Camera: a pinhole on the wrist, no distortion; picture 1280 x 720 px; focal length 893.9 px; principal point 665.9 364.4 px. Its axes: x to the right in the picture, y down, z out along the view. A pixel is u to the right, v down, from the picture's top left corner.
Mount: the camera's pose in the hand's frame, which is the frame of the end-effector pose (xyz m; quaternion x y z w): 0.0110 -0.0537 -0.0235 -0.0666 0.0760 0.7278 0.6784
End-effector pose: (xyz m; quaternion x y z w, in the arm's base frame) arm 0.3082 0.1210 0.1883 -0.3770 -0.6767 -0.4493 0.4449
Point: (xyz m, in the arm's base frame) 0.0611 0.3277 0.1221
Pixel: 49.6 317.5
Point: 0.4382 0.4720 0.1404
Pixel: 1141.3 476.2
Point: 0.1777 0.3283 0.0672
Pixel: 382.7 594.1
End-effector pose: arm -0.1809 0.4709 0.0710 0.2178 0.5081 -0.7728 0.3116
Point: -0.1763 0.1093 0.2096
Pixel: 641.4 394.7
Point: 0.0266 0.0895 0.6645
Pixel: outside the picture
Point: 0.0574 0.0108 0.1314
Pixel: 1047.8 515.6
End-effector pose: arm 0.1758 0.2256 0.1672 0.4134 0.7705 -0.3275 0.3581
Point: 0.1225 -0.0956 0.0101
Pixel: 190.8 374.7
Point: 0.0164 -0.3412 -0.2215
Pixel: 62.8 187.2
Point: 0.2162 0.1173 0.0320
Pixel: 780.2 183.8
